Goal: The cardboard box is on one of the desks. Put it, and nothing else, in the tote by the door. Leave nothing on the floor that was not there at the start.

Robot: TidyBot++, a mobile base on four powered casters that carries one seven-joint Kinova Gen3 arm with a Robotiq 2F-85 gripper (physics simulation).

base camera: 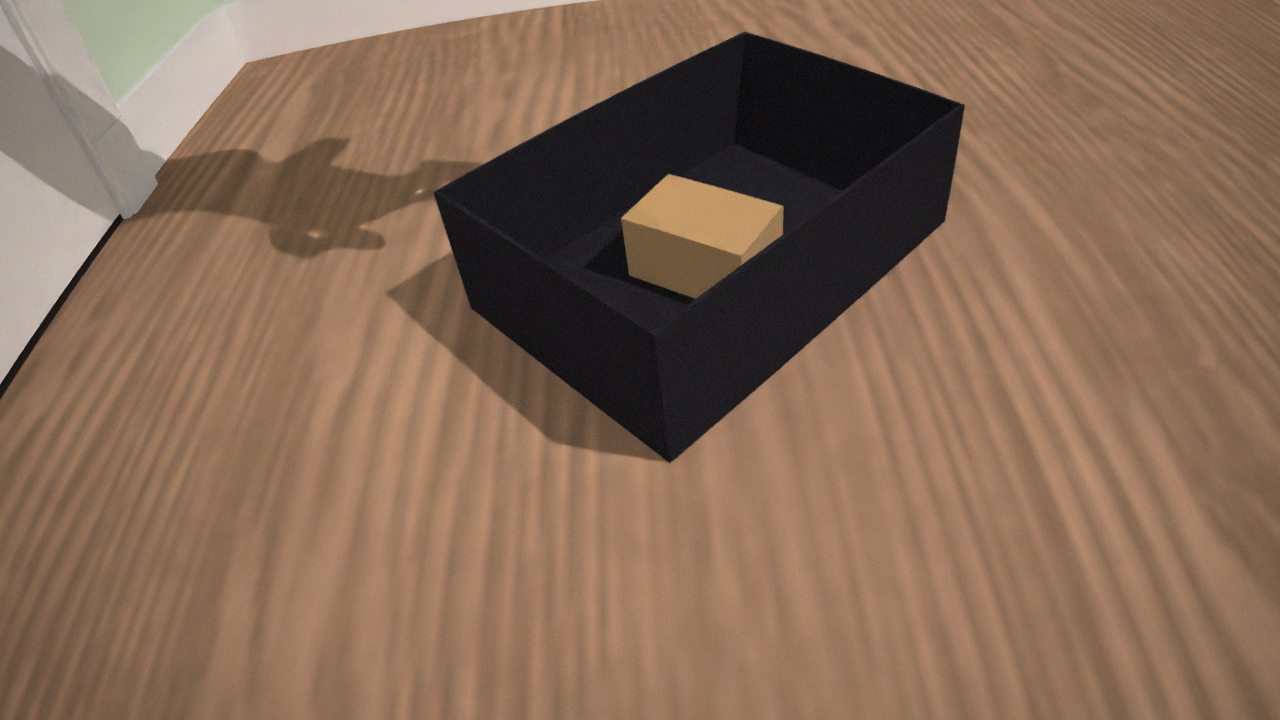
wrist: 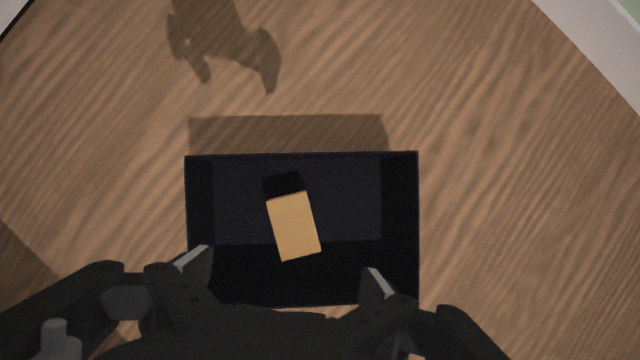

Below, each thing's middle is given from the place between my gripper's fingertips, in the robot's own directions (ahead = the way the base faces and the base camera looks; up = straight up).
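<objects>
Looking at the black tote (base camera: 862, 164), I find my hand 2 cm to the left of it and 24 cm above it. The brown cardboard box (base camera: 686, 236), counted from my hand as well, is 2 cm behind, 1 cm to the right and 26 cm below.
</objects>
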